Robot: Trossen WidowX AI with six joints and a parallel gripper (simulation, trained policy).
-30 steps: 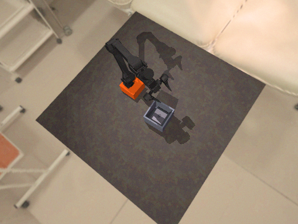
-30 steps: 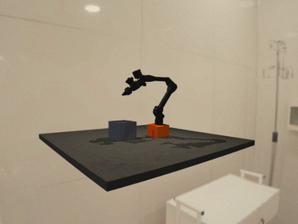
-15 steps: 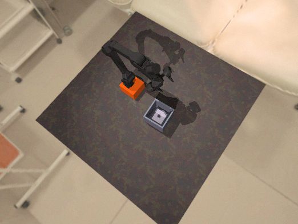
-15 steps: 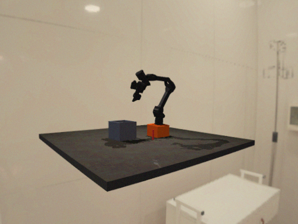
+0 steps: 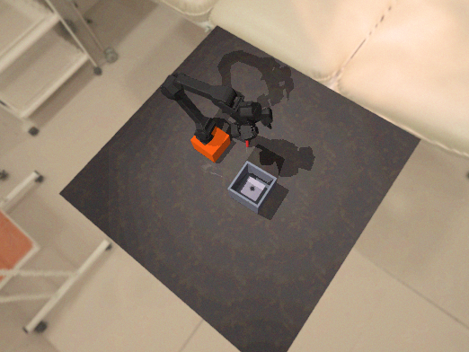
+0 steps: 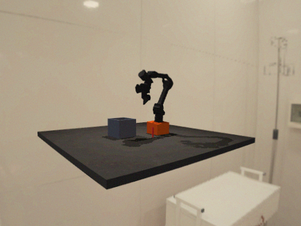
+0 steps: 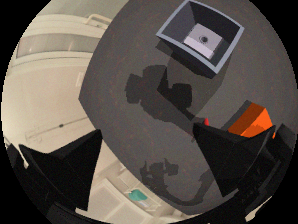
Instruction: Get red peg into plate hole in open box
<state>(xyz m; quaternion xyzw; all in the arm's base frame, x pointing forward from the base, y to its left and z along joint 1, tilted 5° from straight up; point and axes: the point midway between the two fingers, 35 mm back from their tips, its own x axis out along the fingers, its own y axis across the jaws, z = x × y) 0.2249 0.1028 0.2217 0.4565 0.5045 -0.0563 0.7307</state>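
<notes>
Right now my gripper tip is 240 mm above the red peg and 90 mm past it. The rest, counted from my gripper tip: plate (230 mm below, 170 mm to the right, 90 mm ahead).
</notes>
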